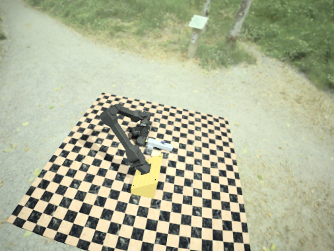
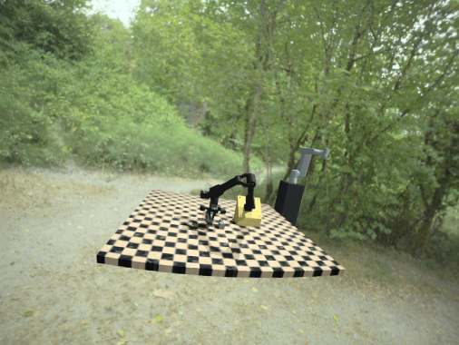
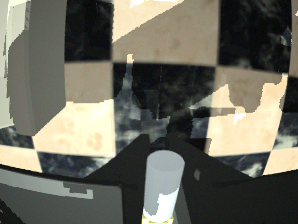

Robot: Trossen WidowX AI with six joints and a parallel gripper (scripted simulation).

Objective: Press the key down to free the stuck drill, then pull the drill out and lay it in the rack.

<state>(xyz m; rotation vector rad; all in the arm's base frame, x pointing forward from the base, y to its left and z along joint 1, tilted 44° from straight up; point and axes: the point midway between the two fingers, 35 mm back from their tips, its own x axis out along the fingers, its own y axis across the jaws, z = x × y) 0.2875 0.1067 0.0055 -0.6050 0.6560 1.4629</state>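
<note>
Now: the yellow drill 5 cm to the right of my gripper tip and 3 cm above it. The rest, counted from my gripper tip: grey rack: 7 cm behind, 5 cm to the left; blue key: 1 cm behind, 15 cm to the right, 3 cm above; grey block: 1 cm behind, 12 cm to the right, 1 cm above.
</note>
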